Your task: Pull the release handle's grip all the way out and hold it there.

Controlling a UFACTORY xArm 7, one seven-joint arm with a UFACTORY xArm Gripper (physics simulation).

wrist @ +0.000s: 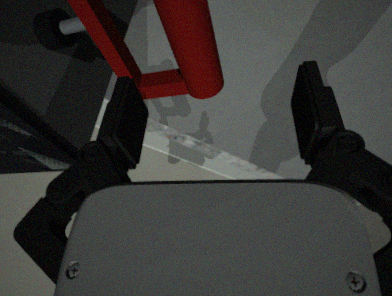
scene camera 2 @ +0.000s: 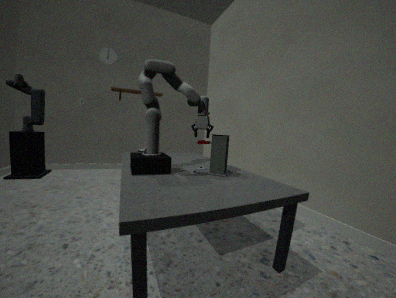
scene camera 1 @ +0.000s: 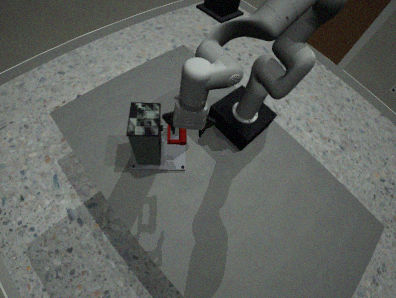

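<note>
The release handle is a red frame with a thick round grip (scene camera 1: 183,136) (scene camera 2: 203,142) (wrist: 195,50) on its outer side. A short pale rod (wrist: 72,26) joins the frame to a black collar at the upright box (scene camera 1: 146,150) (scene camera 2: 219,155). My gripper (scene camera 1: 187,133) (scene camera 2: 202,135) (wrist: 214,88) is open and empty, pointing down, with its fingertips a little above the handle in scene camera 2. In the wrist view the near end of the grip shows between the lines of the two fingers, closer to the left finger. The grip's far end is cut off there.
The box stands on a pale base plate (scene camera 1: 175,163) with bolts at its corners, on the grey table (scene camera 1: 280,210) (scene camera 2: 200,197). The arm's black base block (scene camera 1: 242,131) (scene camera 2: 150,164) stands near the handle's side of the box. Another arm on a black pedestal (scene camera 2: 27,154) stands away from the table.
</note>
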